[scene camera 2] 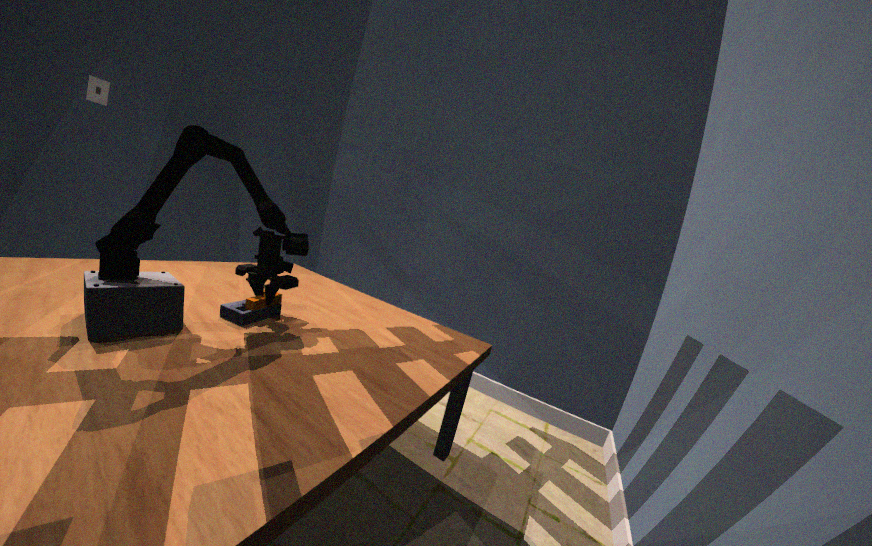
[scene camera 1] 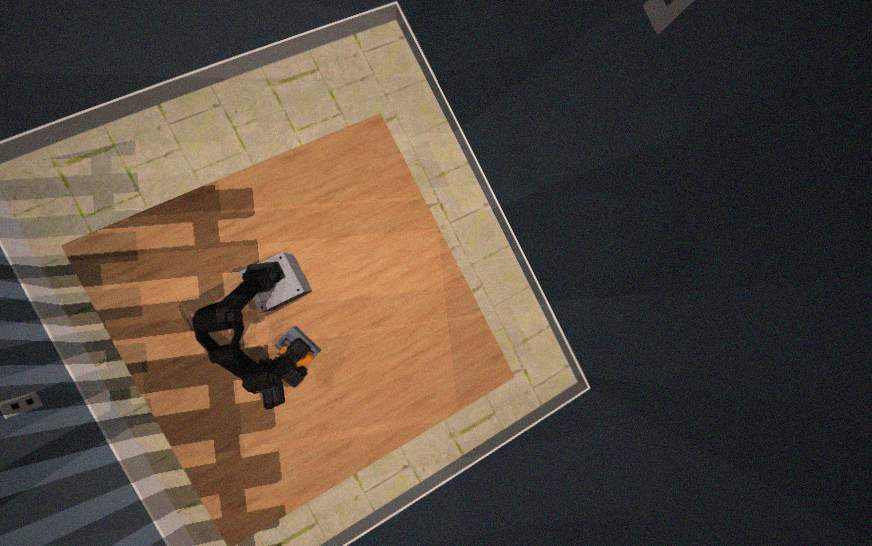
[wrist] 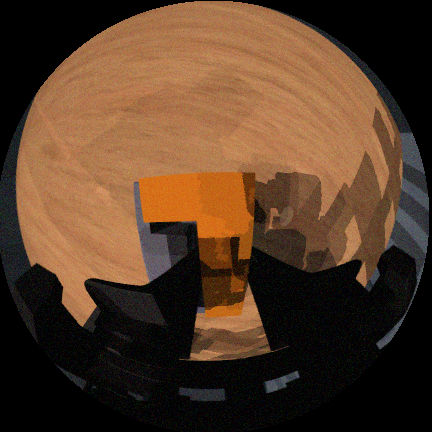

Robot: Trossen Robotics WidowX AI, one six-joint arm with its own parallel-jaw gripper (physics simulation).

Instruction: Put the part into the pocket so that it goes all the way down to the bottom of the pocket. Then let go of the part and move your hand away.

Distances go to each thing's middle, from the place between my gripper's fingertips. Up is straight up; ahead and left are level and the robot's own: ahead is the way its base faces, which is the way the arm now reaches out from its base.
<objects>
My gripper is now 3 cm past the grey pocket block (scene camera 2: pixel 235 312), 2 cm to the right of it and 2 cm above it. The rest, counted from my hand: orange L-shaped block (wrist: pixel 222 203) 1 cm to the left, 1 cm above.
</objects>
